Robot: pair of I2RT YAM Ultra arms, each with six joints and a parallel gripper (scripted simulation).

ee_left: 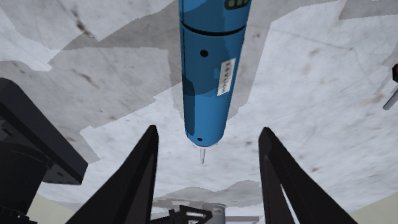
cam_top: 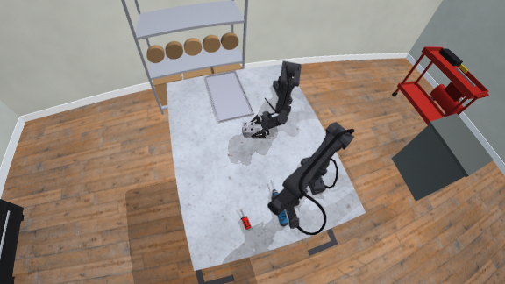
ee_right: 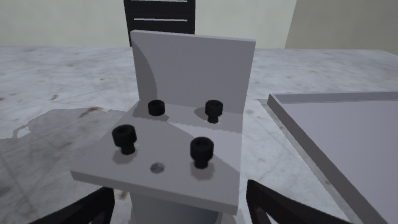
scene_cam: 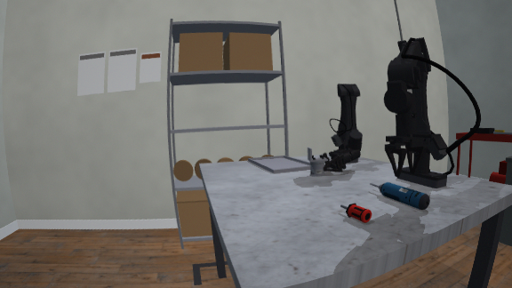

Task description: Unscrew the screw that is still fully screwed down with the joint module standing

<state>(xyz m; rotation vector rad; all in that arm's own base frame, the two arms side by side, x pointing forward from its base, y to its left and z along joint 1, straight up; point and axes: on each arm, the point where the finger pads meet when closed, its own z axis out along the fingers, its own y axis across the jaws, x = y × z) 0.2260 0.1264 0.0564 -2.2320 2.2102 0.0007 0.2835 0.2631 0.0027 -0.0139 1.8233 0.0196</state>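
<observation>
The joint module lies 10 mm ahead of my right hand. From my right hand the other things lie so: screw 40 mm ahead, 40 mm above, 20 mm to the left; then grey bracket 40 mm above, 20 mm ahead; then bit 330 mm to the left, 40 mm behind, 10 mm below.
</observation>
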